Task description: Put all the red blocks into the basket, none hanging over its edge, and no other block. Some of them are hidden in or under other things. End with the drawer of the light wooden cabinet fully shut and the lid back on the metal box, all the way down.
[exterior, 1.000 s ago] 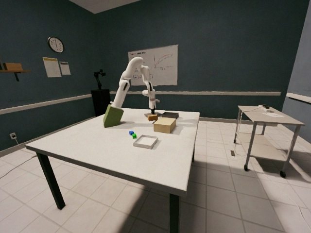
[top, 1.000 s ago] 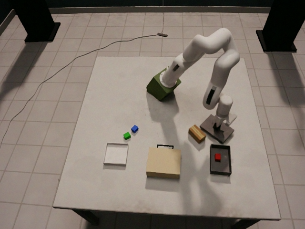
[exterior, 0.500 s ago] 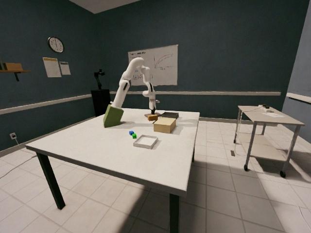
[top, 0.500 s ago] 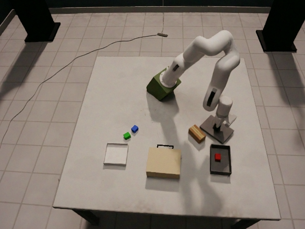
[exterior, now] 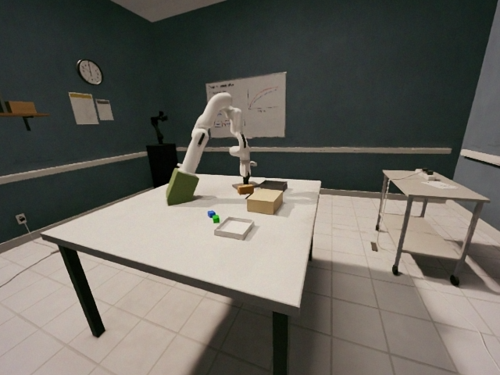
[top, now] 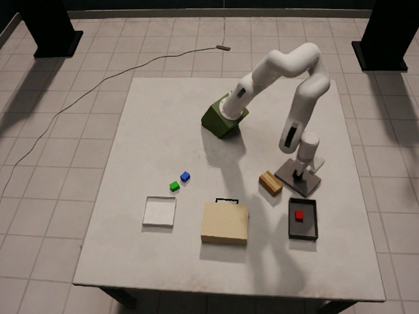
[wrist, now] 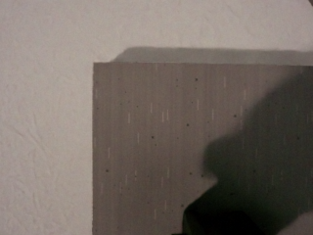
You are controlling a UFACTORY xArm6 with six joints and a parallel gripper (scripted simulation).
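My hand is 3 cm above the grey metal lid. Also, from my hand: blue block 56 cm to the right, 3 cm below; light wooden cabinet 25 cm ahead, 36 cm to the right; drawer 23 cm ahead, 36 cm to the right, 1 cm below.
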